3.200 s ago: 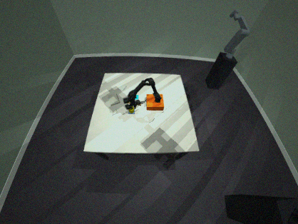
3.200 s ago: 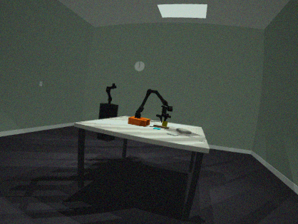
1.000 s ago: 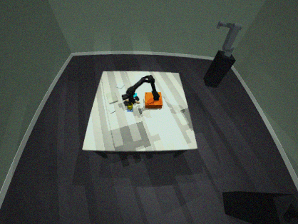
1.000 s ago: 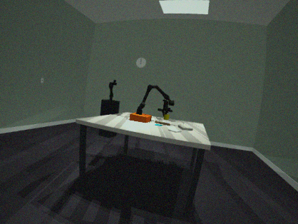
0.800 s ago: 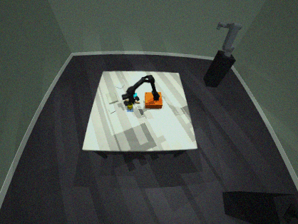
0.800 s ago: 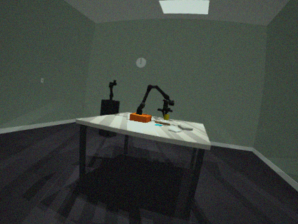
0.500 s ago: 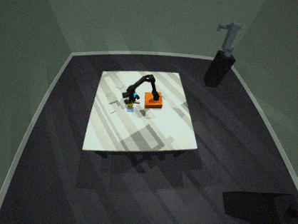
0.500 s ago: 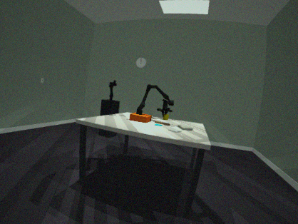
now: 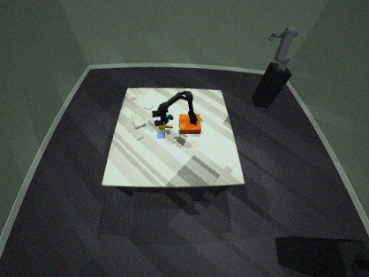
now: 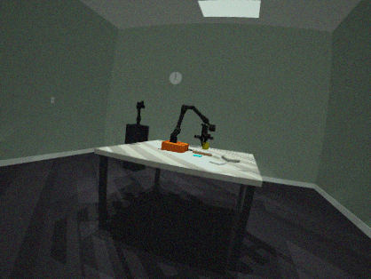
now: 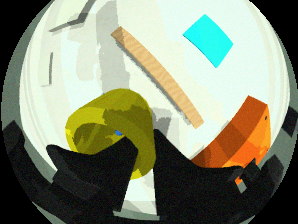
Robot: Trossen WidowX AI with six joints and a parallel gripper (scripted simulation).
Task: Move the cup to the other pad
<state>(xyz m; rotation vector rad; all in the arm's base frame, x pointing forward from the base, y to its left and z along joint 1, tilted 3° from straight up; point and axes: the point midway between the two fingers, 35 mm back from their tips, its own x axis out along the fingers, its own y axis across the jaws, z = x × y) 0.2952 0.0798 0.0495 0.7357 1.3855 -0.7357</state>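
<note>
The cyan pad lies 170 mm to the right of my gripper tip, 90 mm below it and 10 mm ahead of it. Round my gripper tip: yellow cup (20 mm to the left, 20 mm ahead); then thin wooden stick (80 mm below, 50 mm to the right, 20 mm ahead).
</note>
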